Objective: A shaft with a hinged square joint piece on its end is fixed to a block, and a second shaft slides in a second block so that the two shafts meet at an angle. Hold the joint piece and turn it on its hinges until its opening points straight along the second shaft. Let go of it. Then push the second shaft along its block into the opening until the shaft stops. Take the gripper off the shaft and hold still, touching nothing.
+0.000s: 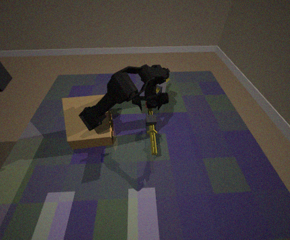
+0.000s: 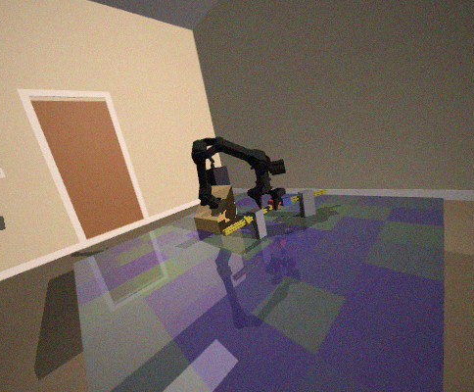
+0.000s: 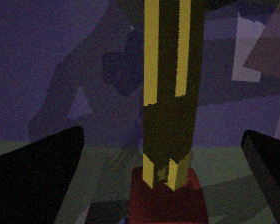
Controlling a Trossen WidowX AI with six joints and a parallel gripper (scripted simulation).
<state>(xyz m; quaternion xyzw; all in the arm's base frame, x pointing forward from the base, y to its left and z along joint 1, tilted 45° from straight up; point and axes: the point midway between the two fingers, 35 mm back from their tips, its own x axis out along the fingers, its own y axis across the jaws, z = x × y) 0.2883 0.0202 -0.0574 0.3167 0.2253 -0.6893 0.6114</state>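
The dark red joint piece is 1 cm ahead of my gripper tip, 5 cm to the left of it and 1 cm above it.
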